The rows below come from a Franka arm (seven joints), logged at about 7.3 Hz.
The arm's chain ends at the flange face. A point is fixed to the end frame.
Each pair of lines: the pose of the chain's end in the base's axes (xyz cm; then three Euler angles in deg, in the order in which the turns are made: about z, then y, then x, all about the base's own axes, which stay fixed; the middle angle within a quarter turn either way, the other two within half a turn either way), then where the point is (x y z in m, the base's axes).
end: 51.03, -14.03, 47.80, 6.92, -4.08, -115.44
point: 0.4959 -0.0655 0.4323
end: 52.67, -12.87, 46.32, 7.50, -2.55, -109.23
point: 0.5145 -0.0490 0.4259
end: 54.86, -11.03, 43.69, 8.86, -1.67, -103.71
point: 0.5376 -0.0272 0.4076
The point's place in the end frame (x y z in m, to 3 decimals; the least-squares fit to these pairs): -0.007 0.010 0.088
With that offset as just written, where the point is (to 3 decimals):
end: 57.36, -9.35, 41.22, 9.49, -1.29, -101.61
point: 0.563 -0.009 0.386
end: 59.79, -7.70, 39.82, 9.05, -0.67, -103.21
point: 0.588 0.007 0.370
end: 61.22, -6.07, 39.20, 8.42, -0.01, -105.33
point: 0.604 0.022 0.360
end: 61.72, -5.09, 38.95, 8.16, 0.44, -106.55
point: 0.610 0.031 0.356
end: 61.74, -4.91, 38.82, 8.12, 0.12, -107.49
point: 0.609 0.032 0.353
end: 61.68, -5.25, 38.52, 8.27, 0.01, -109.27
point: 0.608 0.028 0.348
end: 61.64, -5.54, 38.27, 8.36, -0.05, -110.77
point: 0.608 0.024 0.343
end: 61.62, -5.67, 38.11, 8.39, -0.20, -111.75
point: 0.608 0.022 0.340
